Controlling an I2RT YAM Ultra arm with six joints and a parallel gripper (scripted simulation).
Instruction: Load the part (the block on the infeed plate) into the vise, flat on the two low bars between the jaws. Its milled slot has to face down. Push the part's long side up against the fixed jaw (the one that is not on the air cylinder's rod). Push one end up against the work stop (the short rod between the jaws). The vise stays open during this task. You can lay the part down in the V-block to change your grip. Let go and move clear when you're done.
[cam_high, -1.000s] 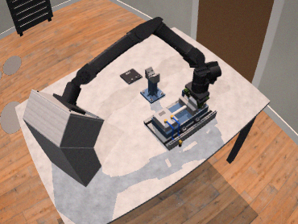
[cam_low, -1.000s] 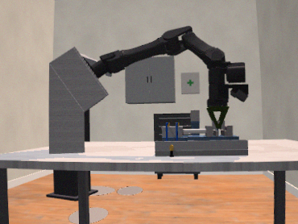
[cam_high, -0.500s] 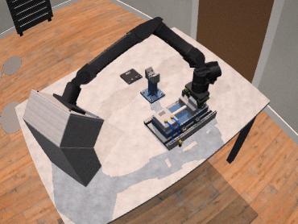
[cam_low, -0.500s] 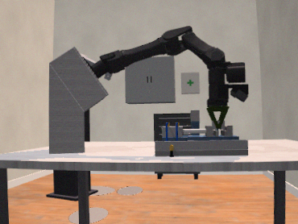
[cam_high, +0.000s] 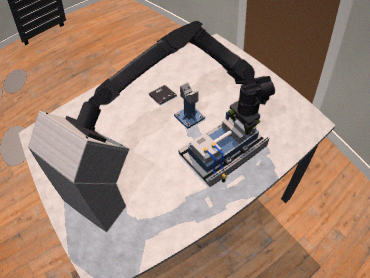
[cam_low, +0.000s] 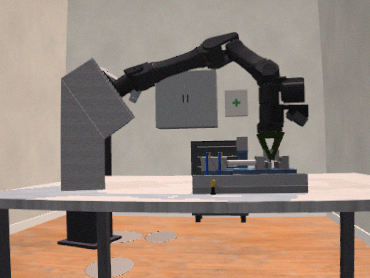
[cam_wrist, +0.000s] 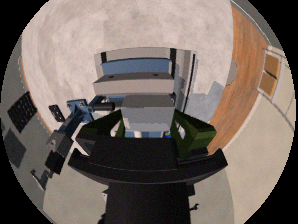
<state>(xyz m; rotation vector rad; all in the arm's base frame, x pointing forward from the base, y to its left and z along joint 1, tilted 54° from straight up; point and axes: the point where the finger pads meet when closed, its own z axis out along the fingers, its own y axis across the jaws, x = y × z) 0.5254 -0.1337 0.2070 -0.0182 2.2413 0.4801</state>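
Now: hand right at the grey part. From my hand the other things lie so: fixed jaw 3 cm ahead, 3 cm to the left, 2 cm below; then moving jaw 3 cm behind, 1 cm to the left, 2 cm below; then air cylinder rod 8 cm behind, 2 cm below.
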